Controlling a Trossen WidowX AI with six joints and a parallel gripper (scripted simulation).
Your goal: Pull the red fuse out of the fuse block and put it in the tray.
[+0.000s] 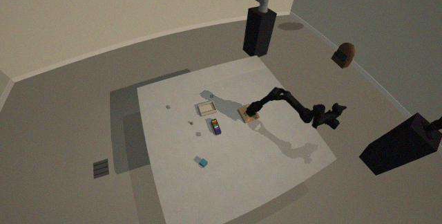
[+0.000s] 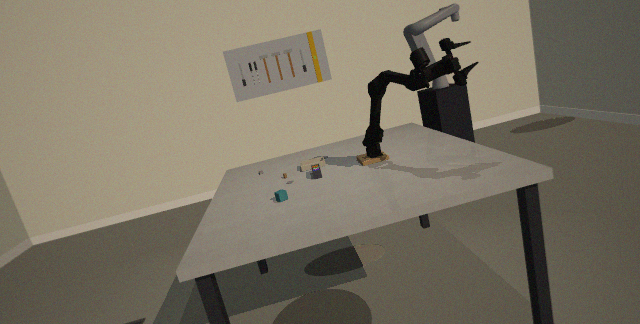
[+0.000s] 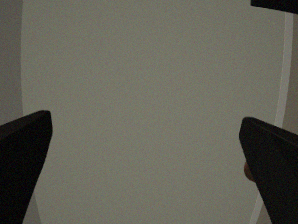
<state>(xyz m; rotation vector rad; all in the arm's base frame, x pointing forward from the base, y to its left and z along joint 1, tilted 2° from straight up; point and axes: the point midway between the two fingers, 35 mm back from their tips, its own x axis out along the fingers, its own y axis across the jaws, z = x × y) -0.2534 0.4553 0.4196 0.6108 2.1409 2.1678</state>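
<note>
Right now the red fuse is 59 cm ahead of my gripper tip, 53 cm to the right of it and 41 cm below it. The rest, counted from my gripper tip: teal cube (81 cm ahead, 41 cm below, 31 cm to the right); tray (69 cm to the right, 57 cm ahead, 43 cm below).
</note>
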